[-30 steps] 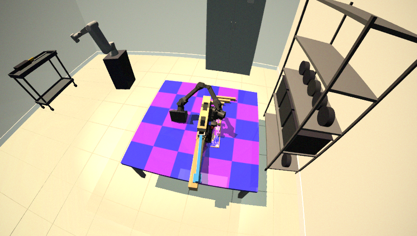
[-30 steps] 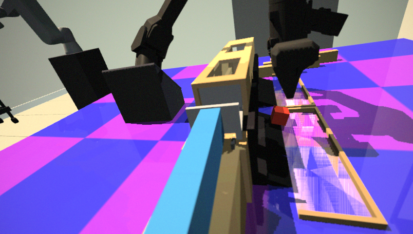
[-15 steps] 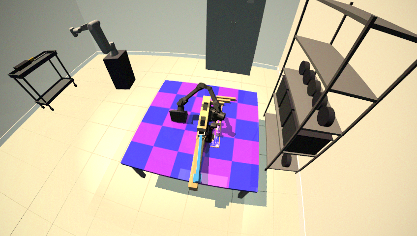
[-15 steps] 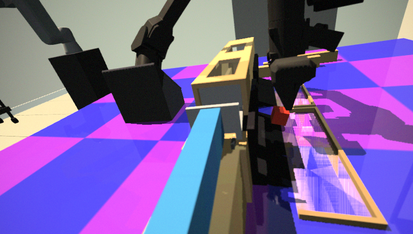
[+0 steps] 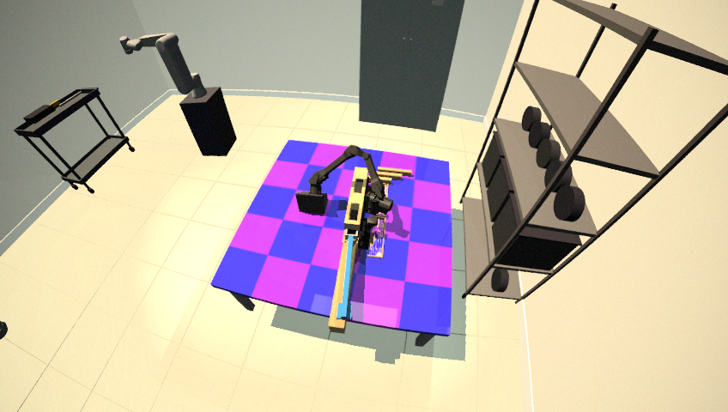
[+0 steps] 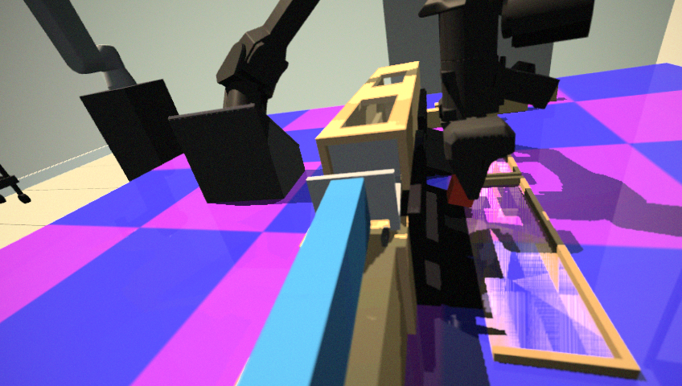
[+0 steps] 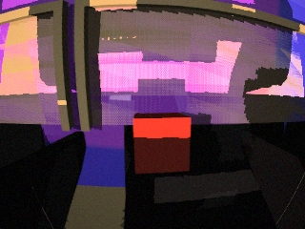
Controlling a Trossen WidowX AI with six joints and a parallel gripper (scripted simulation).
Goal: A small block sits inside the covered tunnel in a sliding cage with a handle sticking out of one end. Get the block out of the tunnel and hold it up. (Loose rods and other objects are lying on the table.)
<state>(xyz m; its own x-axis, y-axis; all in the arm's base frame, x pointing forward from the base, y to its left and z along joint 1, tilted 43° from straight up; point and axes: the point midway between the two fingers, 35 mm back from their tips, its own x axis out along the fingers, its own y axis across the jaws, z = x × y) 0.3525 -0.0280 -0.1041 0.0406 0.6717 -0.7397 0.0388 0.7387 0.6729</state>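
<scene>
The small red block is 1 cm below my gripper tip and 1 cm behind it. From my gripper tip the other things lie so: tan tunnel 14 cm to the right, 9 cm behind, 4 cm above.
</scene>
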